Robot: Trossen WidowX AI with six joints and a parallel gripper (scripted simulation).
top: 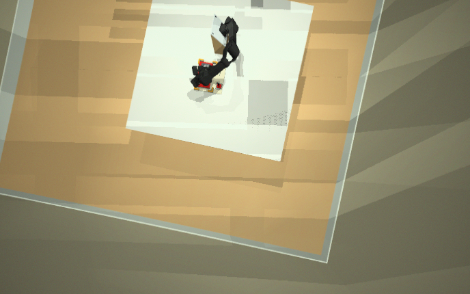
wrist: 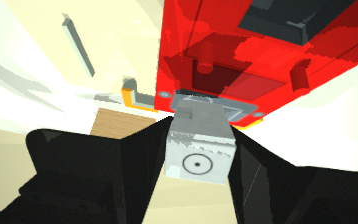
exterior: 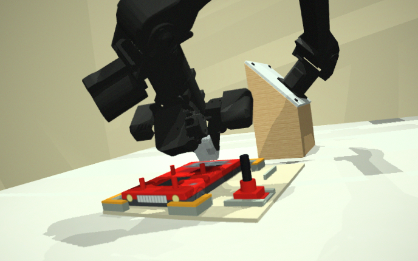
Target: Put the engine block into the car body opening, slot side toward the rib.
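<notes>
Right now the grey engine block is 10 mm ahead of my gripper tip, 10 mm to the left of it and 10 mm above it.
</notes>
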